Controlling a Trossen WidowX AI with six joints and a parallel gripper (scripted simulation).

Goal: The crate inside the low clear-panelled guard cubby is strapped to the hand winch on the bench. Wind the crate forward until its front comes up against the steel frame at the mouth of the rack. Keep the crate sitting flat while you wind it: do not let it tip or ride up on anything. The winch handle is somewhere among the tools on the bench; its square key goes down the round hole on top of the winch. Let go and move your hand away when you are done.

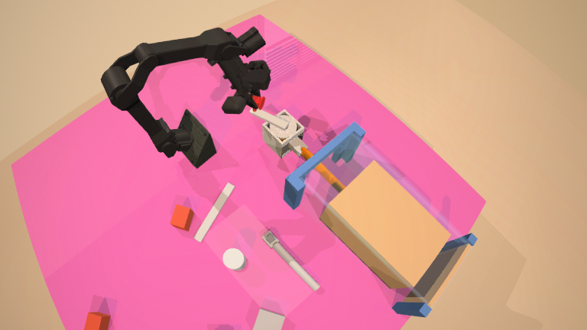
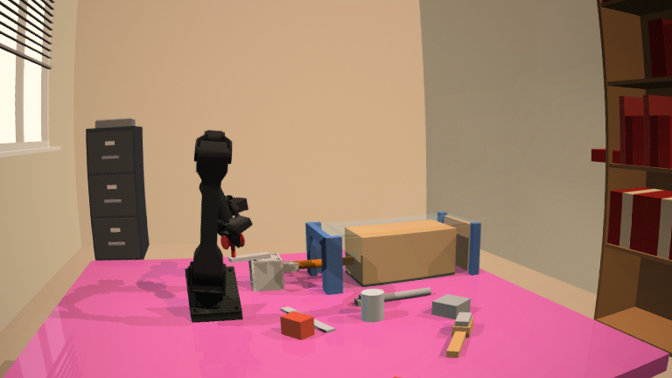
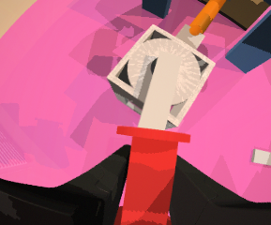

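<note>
Now: gripper tip 3 cm above the winch handle, 2 cm short of it and 1 cm to the right of it. From my gripper tip the other things lie so: blue steel frame 24 cm ahead, 4 cm to the left, 3 cm below; then winch 10 cm below, 7 cm ahead, 2 cm to the left; then red knob 1 cm to the right, 1 cm behind.
</note>
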